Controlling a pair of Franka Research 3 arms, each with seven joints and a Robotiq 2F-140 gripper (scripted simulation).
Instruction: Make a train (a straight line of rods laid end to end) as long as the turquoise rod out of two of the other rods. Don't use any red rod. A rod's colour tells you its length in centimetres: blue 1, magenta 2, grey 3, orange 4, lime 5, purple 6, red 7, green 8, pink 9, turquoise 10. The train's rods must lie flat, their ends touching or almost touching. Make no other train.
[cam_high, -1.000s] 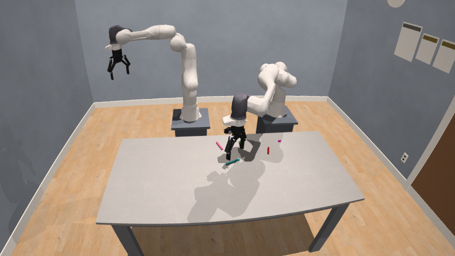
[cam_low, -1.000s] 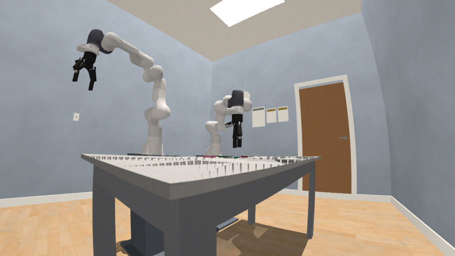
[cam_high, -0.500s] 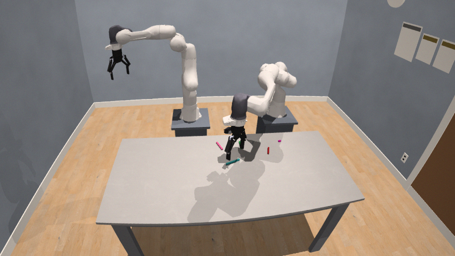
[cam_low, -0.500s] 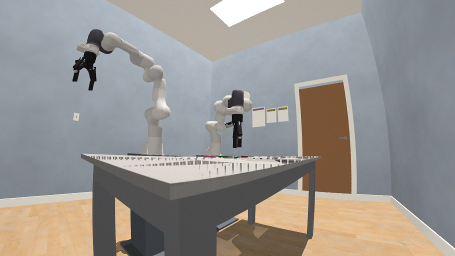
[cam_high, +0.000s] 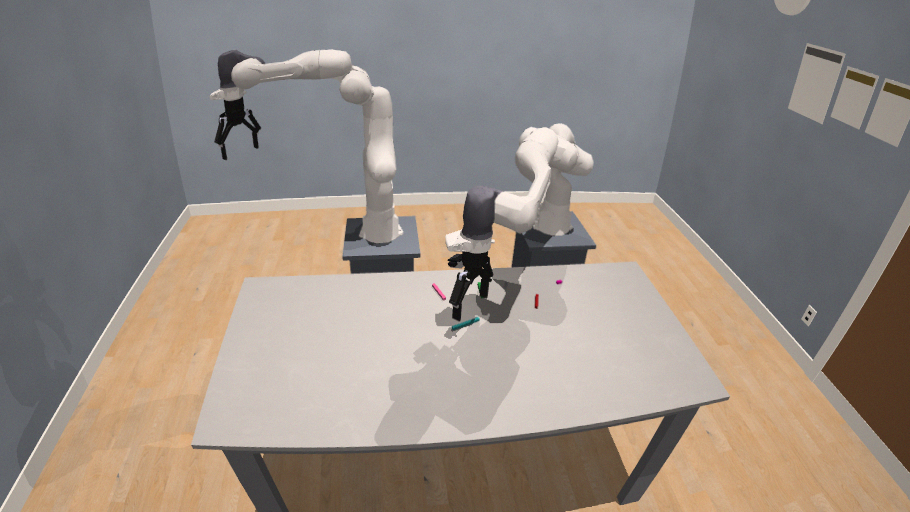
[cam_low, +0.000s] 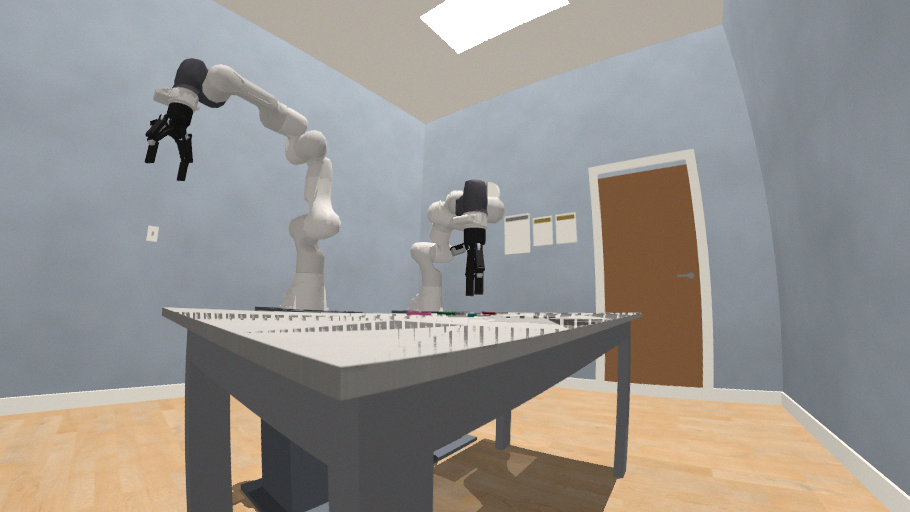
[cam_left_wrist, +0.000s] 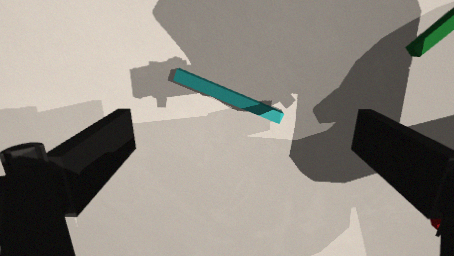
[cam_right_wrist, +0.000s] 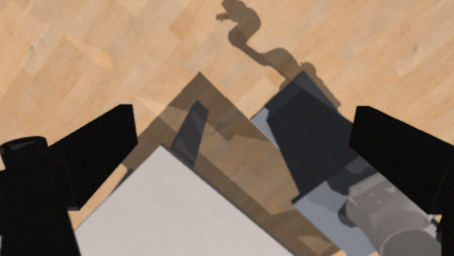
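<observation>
My left gripper is now 8 cm above the turquoise rod and 1 cm to the left of it. Round my left hand: grey rod 19 cm behind, 17 cm to the left, 8 cm below; pink rod 18 cm behind, 8 cm to the right, 8 cm below; green rod 17 cm behind, 8 cm below, 7 cm to the left.
</observation>
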